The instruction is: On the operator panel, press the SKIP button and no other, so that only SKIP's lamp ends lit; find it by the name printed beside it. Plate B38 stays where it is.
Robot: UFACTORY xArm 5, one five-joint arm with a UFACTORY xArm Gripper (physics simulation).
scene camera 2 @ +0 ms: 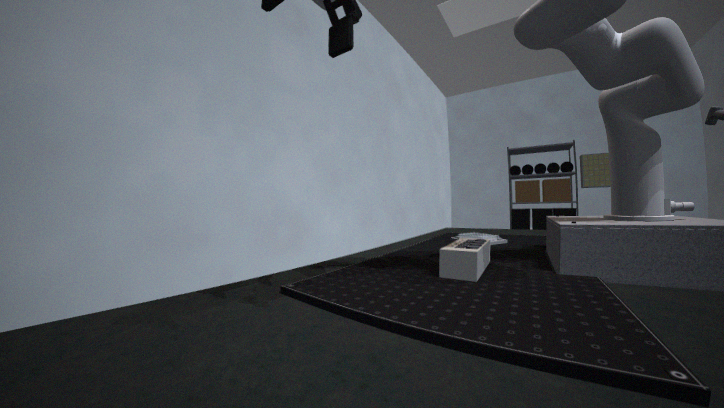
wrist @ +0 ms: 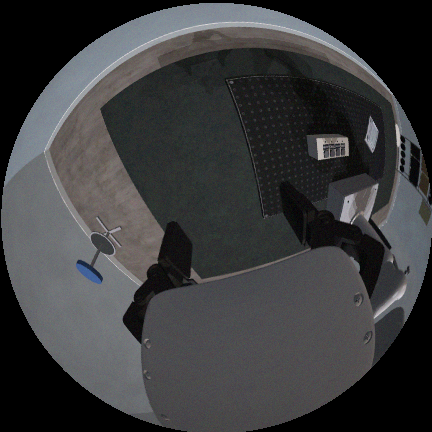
I see an operator panel (scene camera 2: pixel 455 261).
The operator panel is seen too in the wrist view (wrist: pixel 316 143).
